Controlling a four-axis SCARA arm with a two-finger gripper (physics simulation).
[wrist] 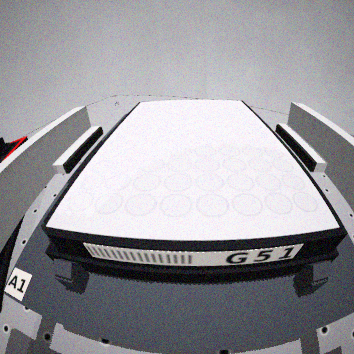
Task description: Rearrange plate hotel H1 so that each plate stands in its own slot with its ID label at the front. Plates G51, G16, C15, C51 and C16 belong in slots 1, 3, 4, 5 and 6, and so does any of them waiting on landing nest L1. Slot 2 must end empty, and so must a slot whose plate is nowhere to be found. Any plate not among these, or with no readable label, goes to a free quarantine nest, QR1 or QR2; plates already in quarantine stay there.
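Places are measured from the arm's base along level axes (x right, y ahead, z up), in millimetres.
Where they show: gripper, between the fingertips: (pixel 188 111).
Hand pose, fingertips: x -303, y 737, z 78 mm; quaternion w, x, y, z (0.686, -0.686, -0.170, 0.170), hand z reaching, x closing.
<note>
Each offset is from my fingertips to the top centre of the thing. "*": to the spot under its first point. Level surfaces: height alone.
Plate G51 @[dx +12, dy -20, dz -1 mm] (pixel 195 175) is a white-topped plate with a dark rim. Its front label, a barcode and the text G51, faces the camera. It lies level on the dark landing nest L1 @[dx +12, dy -20, dz -5 mm] (pixel 190 305), between the nest's corner holders. My gripper (pixel 188 111) is open, with one finger pad to the left and one to the right of the plate. A narrow gap shows beside each pad, so neither visibly grips the plate. Hotel H1 and the other named plates do not show in this view.
A white A1 tag @[* dx -1, dy -112, dz -15 mm] (pixel 18 283) sits at the nest's front left corner. A black piece with a red edge @[* dx -145, dy -71, dz -15 mm] (pixel 16 148) shows at the far left, partly hidden behind the left finger. The perforated grey deck @[dz -65 mm] (pixel 20 320) shows around the nest.
</note>
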